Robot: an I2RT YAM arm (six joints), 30 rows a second.
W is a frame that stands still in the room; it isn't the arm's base.
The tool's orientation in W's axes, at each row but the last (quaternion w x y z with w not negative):
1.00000, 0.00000, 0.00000, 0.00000
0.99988, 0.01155, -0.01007, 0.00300
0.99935, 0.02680, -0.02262, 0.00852
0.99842, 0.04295, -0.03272, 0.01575
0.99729, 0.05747, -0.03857, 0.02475
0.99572, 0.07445, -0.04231, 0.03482
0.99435, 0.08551, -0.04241, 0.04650
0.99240, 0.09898, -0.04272, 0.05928
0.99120, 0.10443, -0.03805, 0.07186
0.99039, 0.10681, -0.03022, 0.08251
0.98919, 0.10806, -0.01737, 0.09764
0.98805, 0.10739, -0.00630, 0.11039
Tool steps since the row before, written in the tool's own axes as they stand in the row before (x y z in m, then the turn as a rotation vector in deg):
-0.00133, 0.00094, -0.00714, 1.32, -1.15, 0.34
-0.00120, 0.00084, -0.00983, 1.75, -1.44, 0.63
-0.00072, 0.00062, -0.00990, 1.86, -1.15, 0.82
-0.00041, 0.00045, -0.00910, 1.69, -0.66, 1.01
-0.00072, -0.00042, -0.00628, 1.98, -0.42, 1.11
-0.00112, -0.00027, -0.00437, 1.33, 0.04, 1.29
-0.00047, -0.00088, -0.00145, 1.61, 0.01, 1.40
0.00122, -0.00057, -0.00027, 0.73, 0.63, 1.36
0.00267, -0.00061, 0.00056, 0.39, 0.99, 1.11
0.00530, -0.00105, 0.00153, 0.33, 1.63, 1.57
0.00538, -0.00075, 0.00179, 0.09, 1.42, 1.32
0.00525, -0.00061, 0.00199, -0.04, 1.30, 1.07
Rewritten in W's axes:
-0.00133, 0.00094, -0.00714, 1.32, -1.15, 0.34
-0.00101, 0.00106, -0.00983, 1.75, -1.44, 0.63
-0.00029, 0.00114, -0.00988, 1.84, -1.16, 0.84
0.00016, 0.00123, -0.00904, 1.64, -0.70, 1.06
-0.00023, 0.00028, -0.00632, 1.91, -0.46, 1.21
-0.00075, 0.00032, -0.00445, 1.22, -0.07, 1.40
-0.00027, -0.00065, -0.00161, 1.49, -0.10, 1.52
0.00130, -0.00037, -0.00026, 0.54, 0.42, 1.52
0.00269, -0.00035, 0.00066, 0.17, 0.77, 1.32
0.00533, -0.00051, 0.00169, -0.02, 1.28, 1.89
0.00540, -0.00009, 0.00189, -0.21, 1.09, 1.59
0.00528, 0.00013, 0.00201, -0.31, 1.00, 1.32

